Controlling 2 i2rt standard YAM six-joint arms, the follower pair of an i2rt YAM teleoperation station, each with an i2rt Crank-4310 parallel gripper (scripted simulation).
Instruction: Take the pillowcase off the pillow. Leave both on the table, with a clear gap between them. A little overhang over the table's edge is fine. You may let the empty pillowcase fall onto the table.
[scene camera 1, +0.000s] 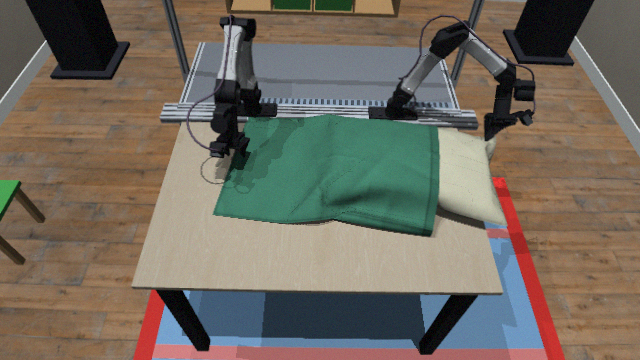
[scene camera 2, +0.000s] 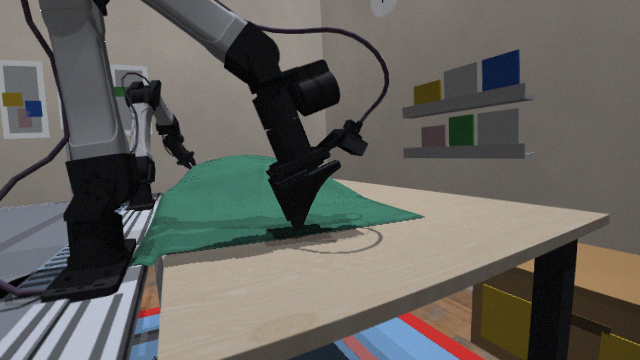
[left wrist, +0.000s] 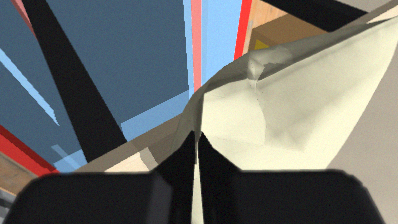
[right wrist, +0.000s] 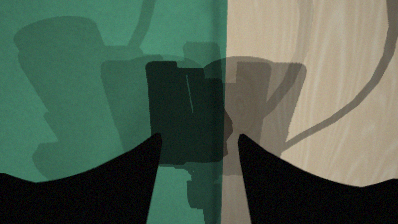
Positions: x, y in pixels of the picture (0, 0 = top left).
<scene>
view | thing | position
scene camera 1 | my left gripper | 485, 141
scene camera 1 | green pillowcase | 380, 173
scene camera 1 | cream pillow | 466, 189
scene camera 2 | my right gripper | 294, 224
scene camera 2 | green pillowcase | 228, 201
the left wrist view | my left gripper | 196, 134
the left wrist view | cream pillow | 290, 106
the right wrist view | my right gripper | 200, 136
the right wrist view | green pillowcase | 88, 88
</scene>
